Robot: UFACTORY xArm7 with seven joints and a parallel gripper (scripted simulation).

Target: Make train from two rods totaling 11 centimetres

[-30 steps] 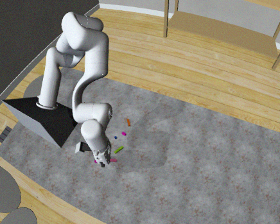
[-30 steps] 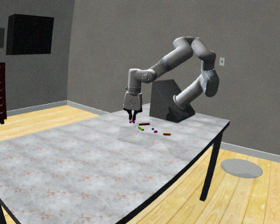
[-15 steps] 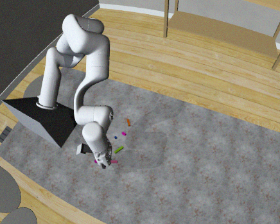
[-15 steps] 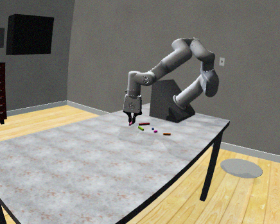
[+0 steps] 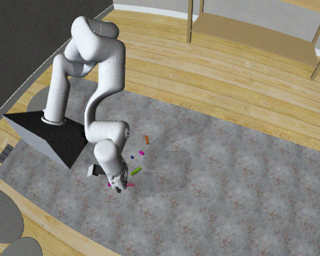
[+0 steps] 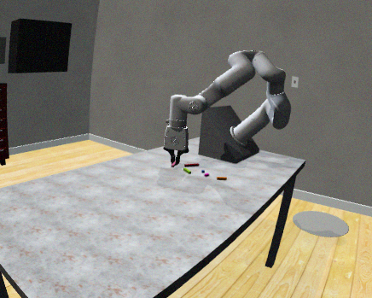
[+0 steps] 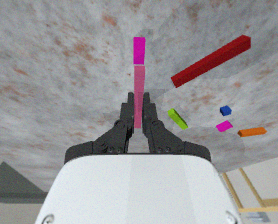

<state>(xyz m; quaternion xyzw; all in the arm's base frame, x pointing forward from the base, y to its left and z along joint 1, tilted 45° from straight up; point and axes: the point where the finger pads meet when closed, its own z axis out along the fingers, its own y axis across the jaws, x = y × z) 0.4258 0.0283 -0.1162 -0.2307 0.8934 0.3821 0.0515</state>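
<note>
My gripper is now 2 cm above the pink rod. Round my hand: red rod 7 cm behind, 4 cm to the left, 3 cm below; then blue rod 4 cm behind, 13 cm to the left, 3 cm below; then lime rod 1 cm ahead, 8 cm to the left, 3 cm below.
</note>
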